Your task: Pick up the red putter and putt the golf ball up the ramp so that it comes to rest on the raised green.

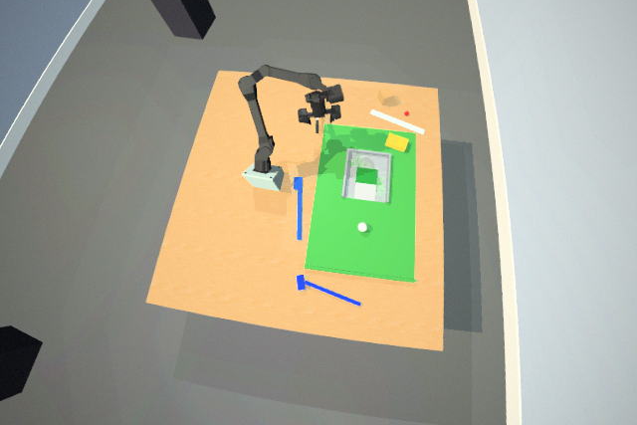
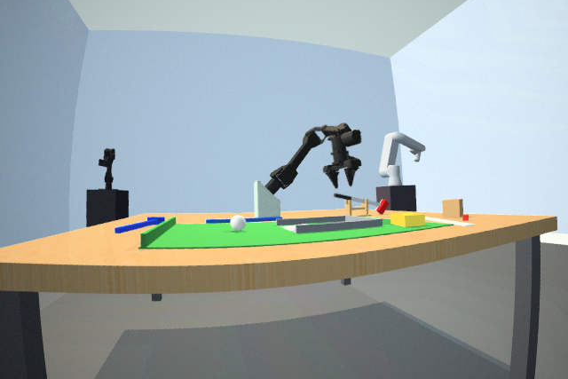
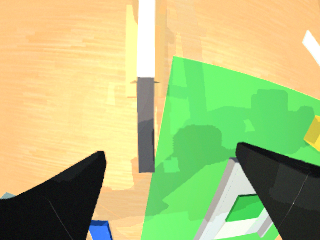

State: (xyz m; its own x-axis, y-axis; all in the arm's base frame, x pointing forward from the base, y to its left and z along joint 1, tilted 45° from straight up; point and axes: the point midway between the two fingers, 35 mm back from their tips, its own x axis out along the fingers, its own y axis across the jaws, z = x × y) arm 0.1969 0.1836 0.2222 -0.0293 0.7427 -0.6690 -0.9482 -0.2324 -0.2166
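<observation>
My gripper tip is 9 cm above the small wooden rack, 7 cm to the right of it and 4 cm past it. Also, from my gripper tip: yellow block: 38 cm ahead, 11 cm below, 5 cm to the left; then green mat: 28 cm ahead, 26 cm to the right, 12 cm below; then red putter: 11 cm to the left, 6 cm below, 5 cm behind.
</observation>
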